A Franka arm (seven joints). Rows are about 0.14 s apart.
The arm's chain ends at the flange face. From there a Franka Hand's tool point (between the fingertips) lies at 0.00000 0.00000 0.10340 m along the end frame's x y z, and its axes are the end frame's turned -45 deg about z.
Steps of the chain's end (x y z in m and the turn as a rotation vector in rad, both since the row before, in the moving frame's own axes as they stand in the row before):
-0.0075, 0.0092, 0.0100, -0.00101, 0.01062, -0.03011
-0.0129, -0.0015, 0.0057, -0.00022, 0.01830, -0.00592
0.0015, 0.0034, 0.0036, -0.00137, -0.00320, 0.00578
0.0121, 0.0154, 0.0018, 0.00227, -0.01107, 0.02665
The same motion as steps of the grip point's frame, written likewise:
-0.0111, 0.0020, 0.0100, -0.00822, 0.00680, -0.03011
-0.0067, -0.0088, 0.0057, -0.01310, 0.01278, -0.00592
-0.0017, 0.0033, 0.0036, 0.00129, -0.00323, 0.00578
-0.0030, 0.0185, 0.0018, 0.00943, -0.00622, 0.02665

